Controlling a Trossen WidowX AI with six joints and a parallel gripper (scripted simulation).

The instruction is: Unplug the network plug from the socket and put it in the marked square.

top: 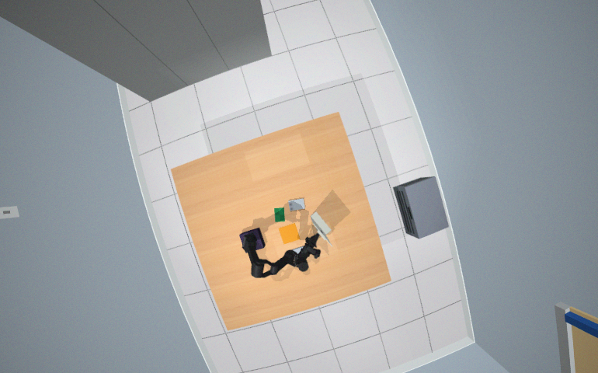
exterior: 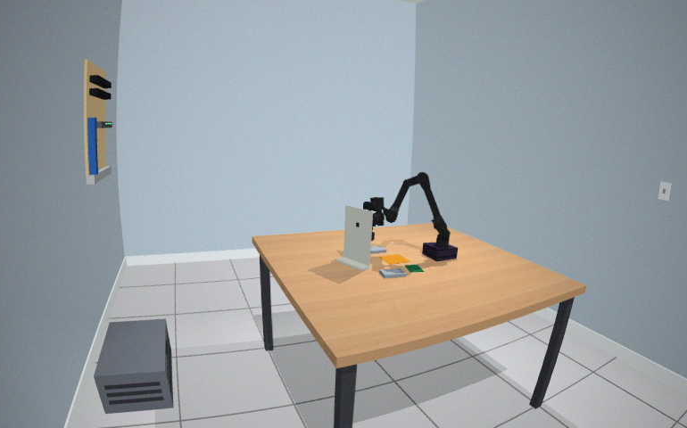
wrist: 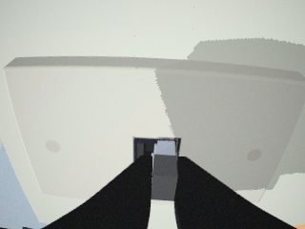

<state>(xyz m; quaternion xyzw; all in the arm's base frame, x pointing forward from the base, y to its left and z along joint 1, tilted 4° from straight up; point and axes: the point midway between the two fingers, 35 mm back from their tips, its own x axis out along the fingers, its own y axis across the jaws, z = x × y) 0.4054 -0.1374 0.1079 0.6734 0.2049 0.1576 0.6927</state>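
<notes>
The orange marked square is 190 mm below my gripper tip, 190 mm behind it and 30 mm to the left of it. Also, from my gripper tip: grey network plug (10 mm ahead); then green square (190 mm below, 190 mm behind, 180 mm to the left); then upright white panel (70 mm below, 20 mm ahead, 10 mm to the left).
</notes>
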